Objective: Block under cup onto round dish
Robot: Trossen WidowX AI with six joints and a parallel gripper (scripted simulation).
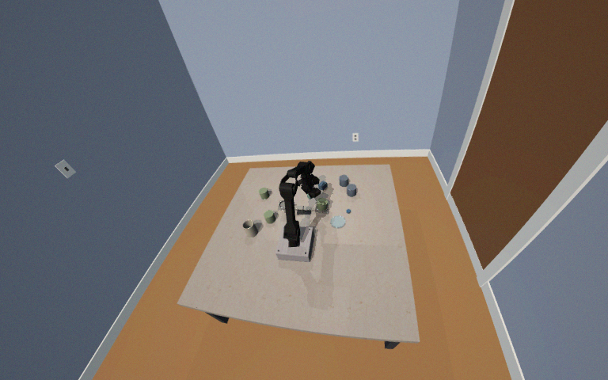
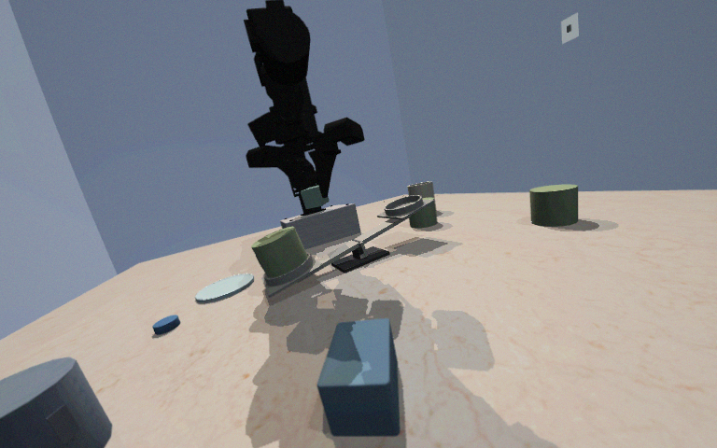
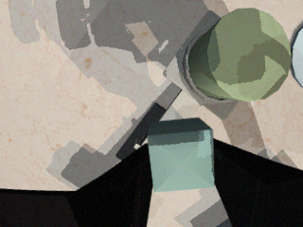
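The pale blue round dish lies 17 cm to the right of my gripper tip, 14 cm behind it and 13 cm below it. Also, from my gripper tip: balance: 9 cm below, 6 cm to the left, 1 cm behind; pale green block: 1 cm above; blue block: 22 cm ahead, 11 cm below, 9 cm to the right.
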